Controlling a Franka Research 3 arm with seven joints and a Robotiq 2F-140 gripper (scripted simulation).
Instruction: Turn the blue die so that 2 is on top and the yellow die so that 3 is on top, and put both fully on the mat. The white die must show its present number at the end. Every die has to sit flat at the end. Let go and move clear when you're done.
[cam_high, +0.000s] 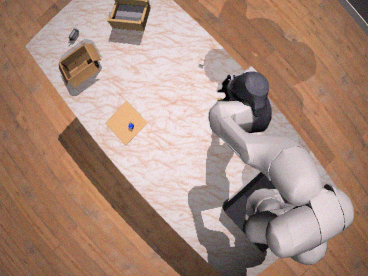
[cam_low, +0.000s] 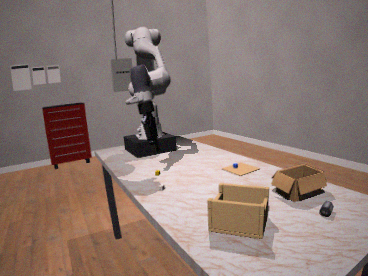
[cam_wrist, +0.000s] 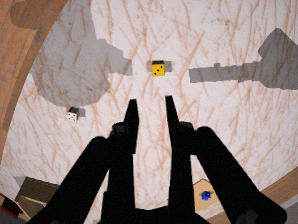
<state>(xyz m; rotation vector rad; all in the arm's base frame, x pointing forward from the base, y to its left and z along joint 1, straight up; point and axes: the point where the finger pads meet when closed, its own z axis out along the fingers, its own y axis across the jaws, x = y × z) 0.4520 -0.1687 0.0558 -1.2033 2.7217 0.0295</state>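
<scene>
Right now the yellow die is 140 mm below my hand. Round my hand: white die 180 mm ahead, 140 mm below, 60 mm to the right; then blue die 360 mm to the left, 180 mm ahead, 140 mm below; then tan mat 370 mm to the left, 210 mm ahead, 150 mm below.
</scene>
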